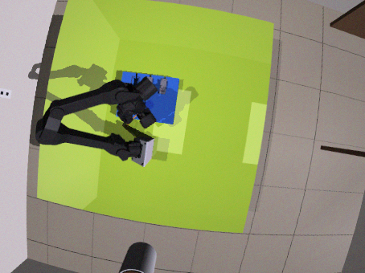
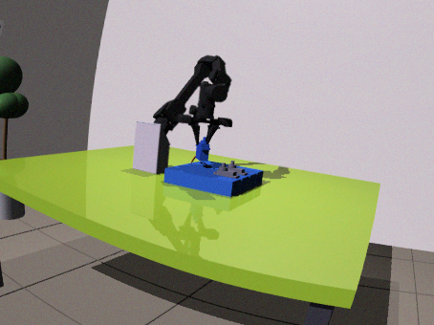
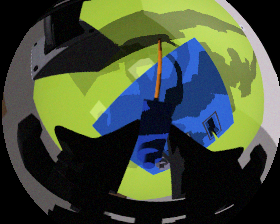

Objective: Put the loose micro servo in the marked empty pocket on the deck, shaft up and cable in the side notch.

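My gripper tip is 10 cm above the blue deck, 2 cm short of it and 1 cm to the right of it.
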